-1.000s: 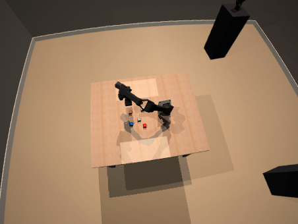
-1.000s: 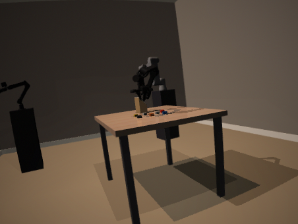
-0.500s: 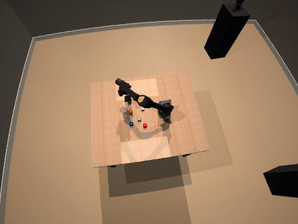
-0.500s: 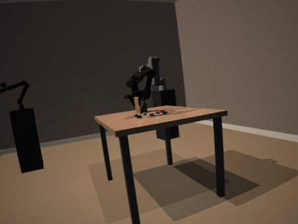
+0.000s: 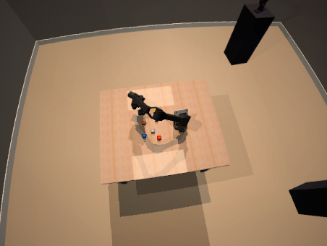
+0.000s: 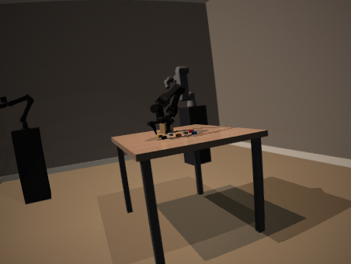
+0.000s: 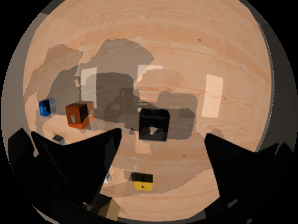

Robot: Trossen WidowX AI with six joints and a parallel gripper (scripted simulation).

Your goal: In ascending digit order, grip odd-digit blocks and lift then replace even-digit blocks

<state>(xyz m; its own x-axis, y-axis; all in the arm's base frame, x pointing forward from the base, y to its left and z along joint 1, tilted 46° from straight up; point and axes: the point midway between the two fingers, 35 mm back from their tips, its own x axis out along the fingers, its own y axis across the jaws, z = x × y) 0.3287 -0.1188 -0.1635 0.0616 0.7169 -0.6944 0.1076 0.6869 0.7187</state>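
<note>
Now: gripper tip 3 cm above the black block and 1 cm to the right of it. From my gripper tip the other things lie so: yellow block: 12 cm behind, 3 cm to the left, 3 cm below; then orange block: 12 cm to the left, 3 cm below, 1 cm ahead; then grey block: 22 cm to the left, 5 cm behind, 3 cm below.
</note>
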